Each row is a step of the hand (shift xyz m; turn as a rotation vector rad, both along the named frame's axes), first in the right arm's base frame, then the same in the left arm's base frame.
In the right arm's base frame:
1: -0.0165 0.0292 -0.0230 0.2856 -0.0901 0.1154
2: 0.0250 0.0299 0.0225 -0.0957 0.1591 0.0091
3: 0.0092 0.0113 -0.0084 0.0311 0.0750 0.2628
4: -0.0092 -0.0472 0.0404 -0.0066 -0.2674 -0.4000
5: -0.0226 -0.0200 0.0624 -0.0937 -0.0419 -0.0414
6: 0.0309 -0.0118 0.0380 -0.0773 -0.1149 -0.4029
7: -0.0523 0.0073 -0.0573 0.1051 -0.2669 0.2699
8: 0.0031 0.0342 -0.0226 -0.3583 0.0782 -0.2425
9: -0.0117 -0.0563 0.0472 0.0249 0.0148 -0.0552
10: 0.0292 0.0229 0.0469 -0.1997 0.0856 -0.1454
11: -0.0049 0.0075 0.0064 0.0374 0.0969 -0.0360
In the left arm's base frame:
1: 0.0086 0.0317 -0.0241 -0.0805 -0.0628 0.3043
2: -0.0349 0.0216 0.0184 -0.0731 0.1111 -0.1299
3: 0.0019 0.0157 0.0058 -0.2701 -0.0454 0.0259
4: -0.0145 -0.0610 0.0042 0.4768 -0.0538 0.0363
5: -0.0454 -0.0504 -0.0141 0.0614 -0.0395 -0.0832
6: -0.0306 -0.0200 0.0347 0.4158 0.0627 -0.0684
7: 0.0511 0.0197 -0.0554 -0.1287 -0.3266 0.1786
8: 0.0048 0.0404 -0.0062 0.2038 0.0924 -0.3785
9: -0.0164 -0.0724 0.0043 0.0412 0.0432 0.0179
10: -0.0539 0.0056 0.0253 0.1040 0.0923 -0.2214
11: -0.0088 0.0025 -0.0062 -0.0133 0.1085 0.0116

